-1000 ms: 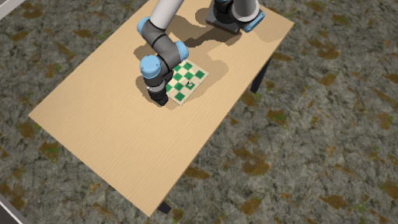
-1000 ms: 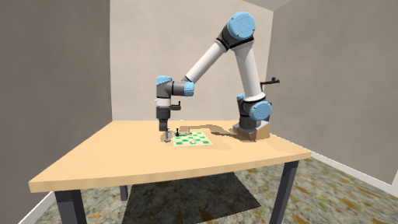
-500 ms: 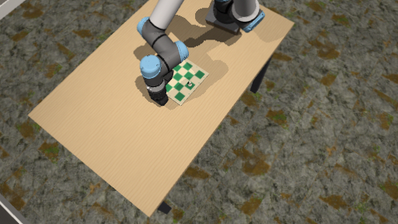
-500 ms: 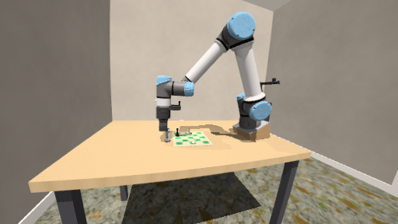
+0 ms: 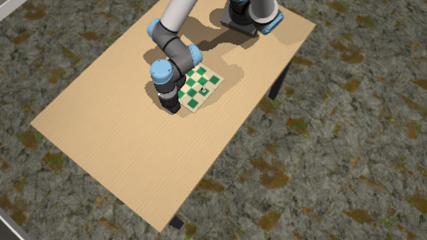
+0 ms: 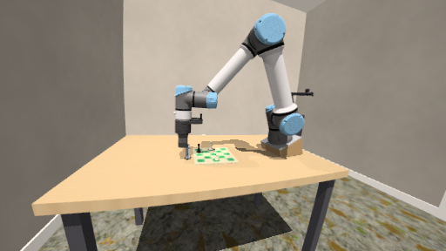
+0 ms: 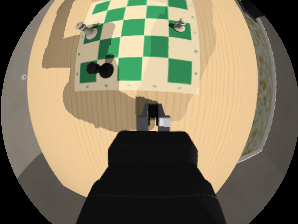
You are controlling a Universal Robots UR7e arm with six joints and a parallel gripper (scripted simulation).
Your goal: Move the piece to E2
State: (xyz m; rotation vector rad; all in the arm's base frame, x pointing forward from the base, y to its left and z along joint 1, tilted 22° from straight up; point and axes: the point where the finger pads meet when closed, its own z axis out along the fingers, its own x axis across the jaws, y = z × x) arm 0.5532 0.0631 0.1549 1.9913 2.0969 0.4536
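My gripper is now 1 cm above the small black piece. From my hand the other things lie so: chessboard 14 cm behind, 4 cm to the right, 2 cm below; then small pale piece 14 cm behind, 3 cm to the left, 1 cm below.
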